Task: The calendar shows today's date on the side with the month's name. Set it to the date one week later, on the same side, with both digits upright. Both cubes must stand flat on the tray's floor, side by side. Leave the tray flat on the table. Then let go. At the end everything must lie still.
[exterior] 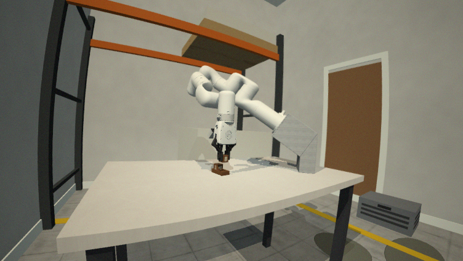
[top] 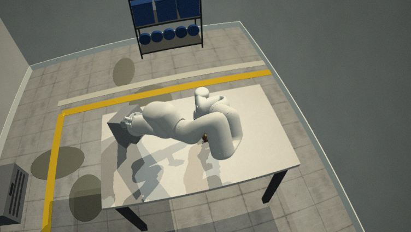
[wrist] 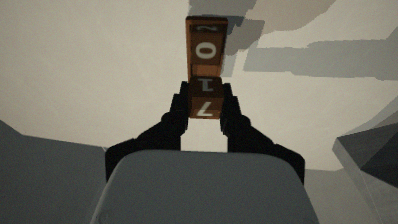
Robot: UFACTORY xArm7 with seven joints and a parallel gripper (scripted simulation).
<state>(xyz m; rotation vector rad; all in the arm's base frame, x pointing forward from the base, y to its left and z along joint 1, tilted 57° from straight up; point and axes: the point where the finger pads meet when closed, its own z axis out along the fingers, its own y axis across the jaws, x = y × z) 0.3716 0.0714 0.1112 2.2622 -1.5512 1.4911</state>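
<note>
The brown wooden tray is 8 cm below my hand and 2 cm to the right of it.
</note>
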